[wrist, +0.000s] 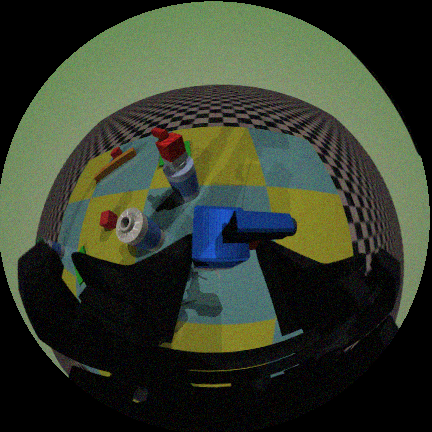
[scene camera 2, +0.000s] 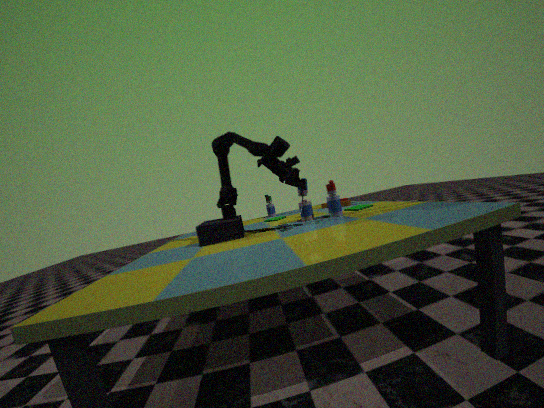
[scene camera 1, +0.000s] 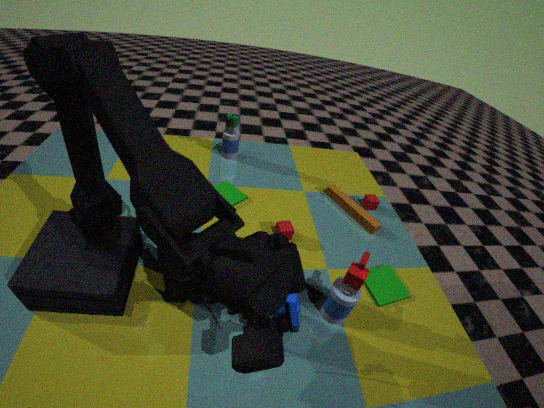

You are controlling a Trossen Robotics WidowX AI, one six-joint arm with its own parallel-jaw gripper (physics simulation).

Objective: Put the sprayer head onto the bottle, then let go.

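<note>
My gripper is shut on the blue sprayer head. The head is held above the table, its nozzle pointing right in the wrist view. The open bottle, with a white ringed top and blue band, stands upright. In the wrist view it is left of the head and apart from it; in scene camera 2 the head shows above it, with a thin stem below the head. In scene camera 1 the arm hides this bottle and most of the gripper.
A red-headed bottle stands near the open bottle. A green-headed bottle stands farther back. Two red cubes, an orange bar and two green tiles lie around.
</note>
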